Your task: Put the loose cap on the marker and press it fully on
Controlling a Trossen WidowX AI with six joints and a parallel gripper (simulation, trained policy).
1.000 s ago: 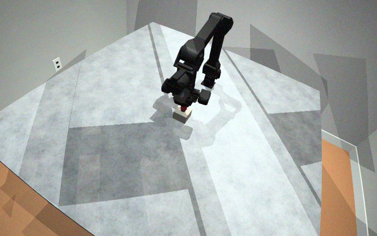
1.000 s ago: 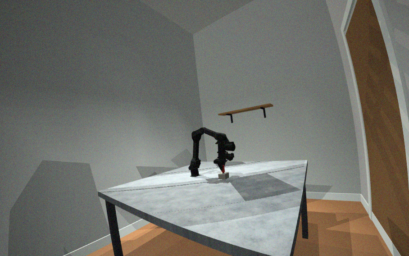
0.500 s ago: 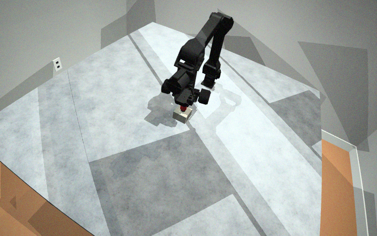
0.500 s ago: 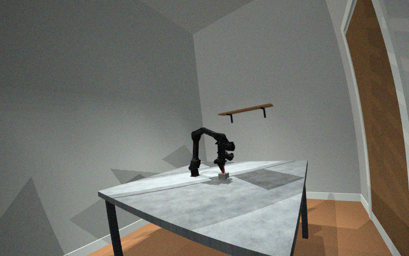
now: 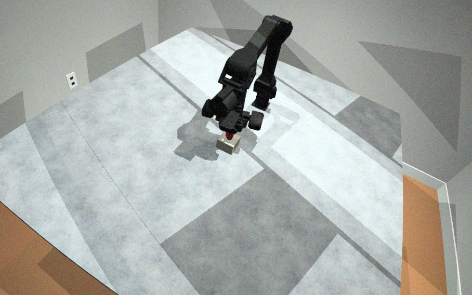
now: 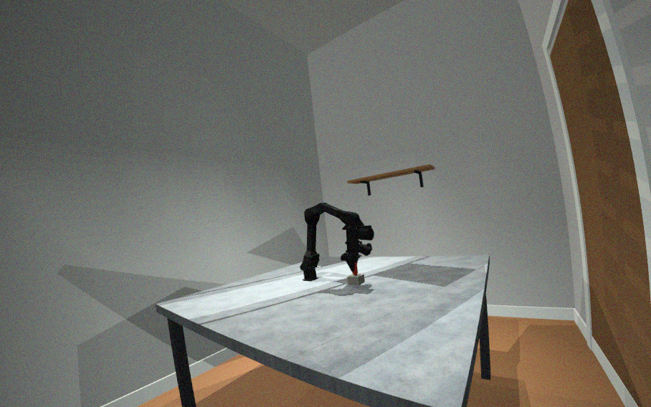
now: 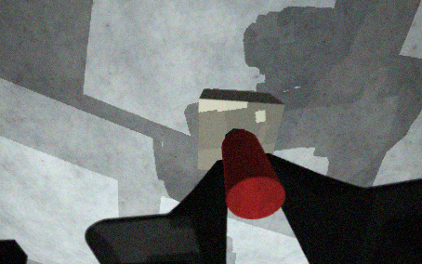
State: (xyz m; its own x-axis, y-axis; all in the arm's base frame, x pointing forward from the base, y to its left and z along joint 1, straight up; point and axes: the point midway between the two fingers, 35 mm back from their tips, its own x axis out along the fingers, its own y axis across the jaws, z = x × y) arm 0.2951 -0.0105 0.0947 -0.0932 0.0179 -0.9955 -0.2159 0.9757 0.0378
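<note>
Right now my gripper tip is 1 cm below the dark marker and 1 cm short of it. Round my gripper tip: cream holder block 4 cm below, 1 cm ahead; red cap 1 cm ahead, 1 cm above.
</note>
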